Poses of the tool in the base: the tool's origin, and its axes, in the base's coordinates. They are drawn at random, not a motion.
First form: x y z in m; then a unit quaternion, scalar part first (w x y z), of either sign.
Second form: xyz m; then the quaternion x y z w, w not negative. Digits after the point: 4 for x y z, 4 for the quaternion.
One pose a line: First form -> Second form
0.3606 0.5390 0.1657 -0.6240 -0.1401 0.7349 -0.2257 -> 0.3606 0.5390 0.1657 0.1401 -0.7349 0.2257 0.6240
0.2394 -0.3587 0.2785 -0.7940 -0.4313 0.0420 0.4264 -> 0.2394 -0.3587 0.2785 0.4313 -0.0420 -0.4264 0.7940
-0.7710 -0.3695 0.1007 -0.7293 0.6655 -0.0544 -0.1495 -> -0.7710 -0.3695 0.1007 -0.6655 0.0544 0.1495 0.7293
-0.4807 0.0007 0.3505 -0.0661 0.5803 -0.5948 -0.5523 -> -0.4807 0.0007 0.3505 -0.5803 0.5948 0.5523 0.0661
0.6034 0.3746 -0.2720 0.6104 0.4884 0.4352 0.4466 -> 0.6034 0.3746 -0.2720 0.4884 0.4352 0.4466 0.6104
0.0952 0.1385 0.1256 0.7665 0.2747 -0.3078 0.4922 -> 0.0952 0.1385 0.1256 0.2747 -0.3078 0.4922 0.7665
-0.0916 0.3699 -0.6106 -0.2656 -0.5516 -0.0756 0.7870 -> -0.0916 0.3699 -0.6106 0.5516 0.0756 -0.7870 0.2656
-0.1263 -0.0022 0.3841 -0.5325 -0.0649 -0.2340 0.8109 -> -0.1263 -0.0022 0.3841 0.0649 0.2340 -0.8109 0.5325
